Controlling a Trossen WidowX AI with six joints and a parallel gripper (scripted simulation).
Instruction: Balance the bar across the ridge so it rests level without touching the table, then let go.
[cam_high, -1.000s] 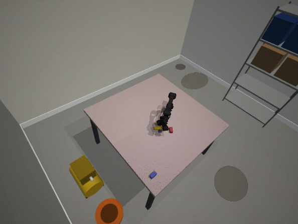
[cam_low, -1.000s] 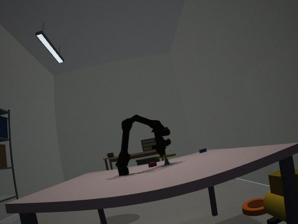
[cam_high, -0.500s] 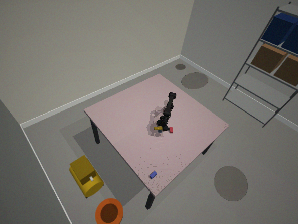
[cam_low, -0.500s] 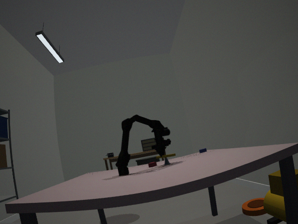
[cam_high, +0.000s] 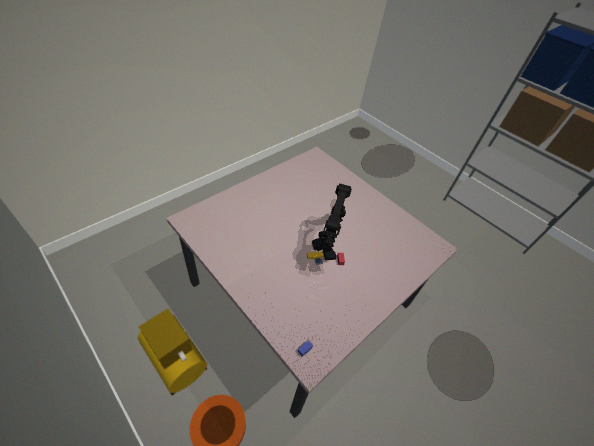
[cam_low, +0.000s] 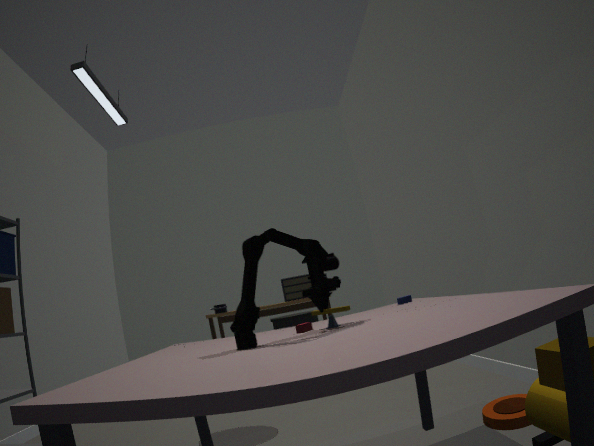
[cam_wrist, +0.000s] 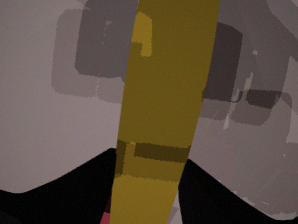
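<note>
My gripper tip is now 20 mm short of the yellow bar and 10 mm to the left of it. The rest, counted from my gripper tip: small red block 90 mm behind, 60 mm to the left, 50 mm below; blue block 440 mm ahead, 320 mm to the left, 50 mm below.
</note>
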